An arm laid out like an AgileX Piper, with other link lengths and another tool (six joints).
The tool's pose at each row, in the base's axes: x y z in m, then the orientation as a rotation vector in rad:
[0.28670 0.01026 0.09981 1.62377 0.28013 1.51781]
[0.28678 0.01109 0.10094 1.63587 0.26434 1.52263]
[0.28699 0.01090 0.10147 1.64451 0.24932 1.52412]
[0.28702 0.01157 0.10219 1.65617 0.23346 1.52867]
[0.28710 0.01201 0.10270 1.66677 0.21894 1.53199]
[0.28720 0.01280 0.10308 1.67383 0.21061 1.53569]
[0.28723 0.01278 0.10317 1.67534 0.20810 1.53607]
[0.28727 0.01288 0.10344 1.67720 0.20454 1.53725]
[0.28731 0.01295 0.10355 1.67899 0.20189 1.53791]
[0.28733 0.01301 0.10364 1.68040 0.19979 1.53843]
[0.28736 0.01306 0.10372 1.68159 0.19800 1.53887]
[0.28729 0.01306 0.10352 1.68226 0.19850 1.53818]
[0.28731 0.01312 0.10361 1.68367 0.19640 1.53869]
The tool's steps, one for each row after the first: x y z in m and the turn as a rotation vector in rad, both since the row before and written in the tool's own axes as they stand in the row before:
[0.00137 0.00027 -0.00015 0.00085 -0.00809 0.01550]
[0.00030 0.00040 0.00033 -0.00183 -0.00820 0.01161]
[0.00096 0.00007 -0.00019 0.00063 -0.00801 0.01523]
[0.00067 0.00004 -0.00007 0.00039 -0.00774 0.01340]
[0.00080 -0.00029 -0.00023 0.00140 -0.00383 0.00923]
[0.00006 0.00006 0.00004 -0.00019 -0.00130 0.00207]
[0.00027 0.00010 0.00002 -0.00029 -0.00135 0.00323]
[0.00014 0.00001 0.00001 0.00001 -0.00131 0.00243]
[0.00011 0.00001 0.00000 0.00000 -0.00103 0.00192]
[0.00010 0.00001 0.00001 -0.00001 -0.00088 0.00163]
[-0.00017 -0.00010 -0.00008 0.00054 -0.00052 -0.00042]
[0.00011 0.00001 0.00000 0.00000 -0.00104 0.00191]

